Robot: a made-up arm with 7 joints. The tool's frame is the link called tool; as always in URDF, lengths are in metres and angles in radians. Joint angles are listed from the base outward.
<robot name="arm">
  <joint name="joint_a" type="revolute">
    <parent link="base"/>
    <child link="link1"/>
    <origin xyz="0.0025 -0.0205 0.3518"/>
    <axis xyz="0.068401 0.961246 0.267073"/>
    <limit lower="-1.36" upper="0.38"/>
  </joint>
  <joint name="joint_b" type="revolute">
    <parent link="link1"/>
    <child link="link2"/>
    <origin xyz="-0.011 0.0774 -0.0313"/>
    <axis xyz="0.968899 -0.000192 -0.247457"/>
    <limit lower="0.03" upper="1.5"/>
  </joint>
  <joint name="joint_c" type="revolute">
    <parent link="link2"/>
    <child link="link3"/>
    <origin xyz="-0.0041 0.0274 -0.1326"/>
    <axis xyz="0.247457 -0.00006 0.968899"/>
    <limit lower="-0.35" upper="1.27"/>
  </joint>
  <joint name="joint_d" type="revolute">
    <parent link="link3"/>
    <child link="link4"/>
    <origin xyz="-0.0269 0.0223 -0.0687"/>
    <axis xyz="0.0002 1 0.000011"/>
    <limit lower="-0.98" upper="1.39"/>
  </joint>
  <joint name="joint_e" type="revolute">
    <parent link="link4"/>
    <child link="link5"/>
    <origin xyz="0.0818 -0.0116 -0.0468"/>
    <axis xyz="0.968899 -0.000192 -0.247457"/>
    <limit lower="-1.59" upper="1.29"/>
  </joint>
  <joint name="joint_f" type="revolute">
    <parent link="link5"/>
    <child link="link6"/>
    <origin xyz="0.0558 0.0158 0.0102"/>
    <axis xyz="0.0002 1 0.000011"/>
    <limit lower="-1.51" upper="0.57"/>
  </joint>
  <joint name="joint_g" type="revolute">
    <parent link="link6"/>
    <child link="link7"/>
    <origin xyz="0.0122 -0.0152 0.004"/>
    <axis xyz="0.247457 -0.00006 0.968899"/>
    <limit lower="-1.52" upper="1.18"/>
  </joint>
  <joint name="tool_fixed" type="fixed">
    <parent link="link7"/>
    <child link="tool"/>
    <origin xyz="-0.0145 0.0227 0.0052" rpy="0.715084 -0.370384 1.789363"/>
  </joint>
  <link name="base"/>
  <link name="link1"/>
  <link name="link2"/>
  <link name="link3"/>
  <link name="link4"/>
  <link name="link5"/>
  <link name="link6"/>
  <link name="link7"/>
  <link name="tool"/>
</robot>
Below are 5 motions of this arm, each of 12 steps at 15 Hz.
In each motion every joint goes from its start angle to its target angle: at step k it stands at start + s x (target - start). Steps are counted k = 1, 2, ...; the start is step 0. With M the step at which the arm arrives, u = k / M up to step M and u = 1 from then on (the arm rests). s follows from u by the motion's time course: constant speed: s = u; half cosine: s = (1 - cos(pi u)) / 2; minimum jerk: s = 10 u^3 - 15 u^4 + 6 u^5.
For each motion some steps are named. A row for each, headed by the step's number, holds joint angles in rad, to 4 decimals.
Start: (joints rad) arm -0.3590 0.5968 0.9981 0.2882 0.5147 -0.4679 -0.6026
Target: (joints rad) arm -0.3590 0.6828 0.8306 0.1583 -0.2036 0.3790 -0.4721
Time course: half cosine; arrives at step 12
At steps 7, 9, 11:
7: -0.3590 0.6509 0.8927 0.2064 0.0626 0.0651 -0.5205
9: -0.3590 0.6702 0.8551 0.1773 -0.0984 0.2550 -0.4912
11: -0.3590 0.6813 0.8335 0.1605 -0.1914 0.3646 -0.4743

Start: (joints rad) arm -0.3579 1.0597 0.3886 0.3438 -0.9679 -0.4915 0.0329
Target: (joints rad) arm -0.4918 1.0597 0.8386 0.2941 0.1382 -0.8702 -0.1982
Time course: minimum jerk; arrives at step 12
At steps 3, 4, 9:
3: -0.3718 1.0597 0.4352 0.3387 -0.8534 -0.5307 0.0090
4: -0.3860 1.0597 0.4830 0.3334 -0.7358 -0.5710 -0.0156
9: -0.4779 1.0597 0.7920 0.2992 0.0237 -0.8310 -0.1743

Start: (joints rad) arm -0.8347 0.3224 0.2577 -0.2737 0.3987 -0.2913 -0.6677
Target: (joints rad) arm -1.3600 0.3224 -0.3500 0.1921 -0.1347 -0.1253 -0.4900
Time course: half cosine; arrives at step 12
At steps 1, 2, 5, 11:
1: -0.8436 0.3224 0.2473 -0.2658 0.3896 -0.2885 -0.6647
2: -0.8699 0.3224 0.2170 -0.2425 0.3630 -0.2802 -0.6558
5: -1.0294 0.3224 0.0325 -0.1011 0.2010 -0.2298 -0.6018
11: -1.3511 0.3224 -0.3396 0.1842 -0.1256 -0.1281 -0.4930

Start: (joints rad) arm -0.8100 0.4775 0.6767 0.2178 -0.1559 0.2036 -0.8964
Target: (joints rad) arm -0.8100 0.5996 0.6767 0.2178 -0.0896 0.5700 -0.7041
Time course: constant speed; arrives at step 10
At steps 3, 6, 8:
3: -0.8100 0.5141 0.6767 0.2178 -0.1360 0.3135 -0.8387
6: -0.8100 0.5508 0.6767 0.2178 -0.1161 0.4234 -0.7810
8: -0.8100 0.5752 0.6767 0.2178 -0.1029 0.4967 -0.7426

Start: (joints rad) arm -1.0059 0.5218 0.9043 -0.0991 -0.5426 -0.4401 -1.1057
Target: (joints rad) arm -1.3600 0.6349 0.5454 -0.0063 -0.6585 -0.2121 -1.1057
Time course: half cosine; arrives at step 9
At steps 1, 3, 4, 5, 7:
1: -1.0166 0.5252 0.8935 -0.0963 -0.5461 -0.4332 -1.1057
3: -1.0944 0.5501 0.8146 -0.0759 -0.5716 -0.3831 -1.1057
4: -1.1522 0.5685 0.7560 -0.0608 -0.5905 -0.3459 -1.1057
5: -1.2137 0.5882 0.6937 -0.0446 -0.6106 -0.3063 -1.1057
7: -1.3186 0.6217 0.5874 -0.0172 -0.6449 -0.2388 -1.1057

